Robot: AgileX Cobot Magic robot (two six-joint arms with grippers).
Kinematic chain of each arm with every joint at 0, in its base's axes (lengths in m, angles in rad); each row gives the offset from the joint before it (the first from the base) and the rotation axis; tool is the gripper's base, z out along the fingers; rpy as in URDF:
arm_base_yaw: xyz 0 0 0.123 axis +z
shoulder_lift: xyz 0 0 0 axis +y
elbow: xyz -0.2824 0 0.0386 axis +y
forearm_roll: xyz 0.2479 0 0.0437 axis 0.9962 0 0.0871
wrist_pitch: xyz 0 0 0 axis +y
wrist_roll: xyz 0.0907 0 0.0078 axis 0.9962 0 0.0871
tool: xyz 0 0 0 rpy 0 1.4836 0
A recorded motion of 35 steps. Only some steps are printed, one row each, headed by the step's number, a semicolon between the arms.
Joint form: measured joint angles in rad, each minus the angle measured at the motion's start. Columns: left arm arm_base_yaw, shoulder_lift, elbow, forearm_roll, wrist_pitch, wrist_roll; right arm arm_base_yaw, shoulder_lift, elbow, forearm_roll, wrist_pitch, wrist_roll.
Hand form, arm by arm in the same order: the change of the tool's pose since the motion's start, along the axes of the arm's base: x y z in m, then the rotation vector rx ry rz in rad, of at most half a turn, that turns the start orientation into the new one. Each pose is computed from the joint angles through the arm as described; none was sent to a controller.
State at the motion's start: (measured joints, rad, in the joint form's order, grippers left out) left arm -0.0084 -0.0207 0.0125 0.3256 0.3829 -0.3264; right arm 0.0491 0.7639 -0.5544 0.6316 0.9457 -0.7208
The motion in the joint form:
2: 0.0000 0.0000 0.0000 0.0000 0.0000 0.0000; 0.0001 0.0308 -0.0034 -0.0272 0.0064 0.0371
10: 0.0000 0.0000 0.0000 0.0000 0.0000 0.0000; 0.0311 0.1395 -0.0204 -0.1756 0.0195 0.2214
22: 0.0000 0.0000 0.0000 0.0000 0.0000 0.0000; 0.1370 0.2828 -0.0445 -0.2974 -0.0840 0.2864
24: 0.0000 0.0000 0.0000 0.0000 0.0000 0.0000; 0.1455 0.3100 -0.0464 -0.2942 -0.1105 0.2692
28: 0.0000 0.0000 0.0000 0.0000 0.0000 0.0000; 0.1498 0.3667 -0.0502 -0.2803 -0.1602 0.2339
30: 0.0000 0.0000 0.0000 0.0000 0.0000 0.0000; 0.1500 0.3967 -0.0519 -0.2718 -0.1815 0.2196
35: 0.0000 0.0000 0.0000 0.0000 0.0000 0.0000; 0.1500 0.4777 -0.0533 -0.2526 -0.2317 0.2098
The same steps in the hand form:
2: 0.0000 0.0000 0.0000 0.0000 0.0000 0.0000; 0.0042 -0.0012 -0.0041 -0.0108 0.0496 -0.0198
10: 0.0000 0.0000 0.0000 0.0000 0.0000 0.0000; 0.0178 -0.0055 -0.0193 -0.0874 0.2237 -0.1029
22: 0.0000 0.0000 0.0000 0.0000 0.0000 0.0000; 0.0422 0.0037 -0.0349 -0.2026 0.2450 -0.0674
24: 0.0000 0.0000 0.0000 0.0000 0.0000 0.0000; 0.0473 0.0058 -0.0382 -0.2096 0.2382 -0.0540
28: 0.0000 0.0000 0.0000 0.0000 0.0000 0.0000; 0.0578 0.0085 -0.0456 -0.2172 0.2328 -0.0401
30: 0.0000 0.0000 0.0000 0.0000 0.0000 0.0000; 0.0629 0.0096 -0.0500 -0.2193 0.2370 -0.0371
35: 0.0000 0.0000 0.0000 0.0000 0.0000 0.0000; 0.0748 0.0119 -0.0637 -0.2195 0.2694 -0.0500

